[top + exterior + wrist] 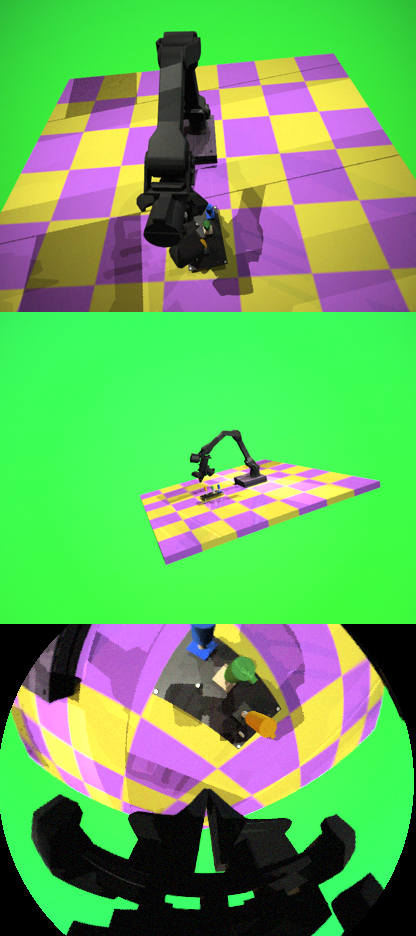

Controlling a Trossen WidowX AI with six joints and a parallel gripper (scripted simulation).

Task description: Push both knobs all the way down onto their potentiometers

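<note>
The orange knob is 9 cm to the left of my gripper tip, 3 cm below it and 1 cm behind it. Also, from my gripper tip: green knob: 9 cm to the left, 6 cm behind, 4 cm below.
</note>
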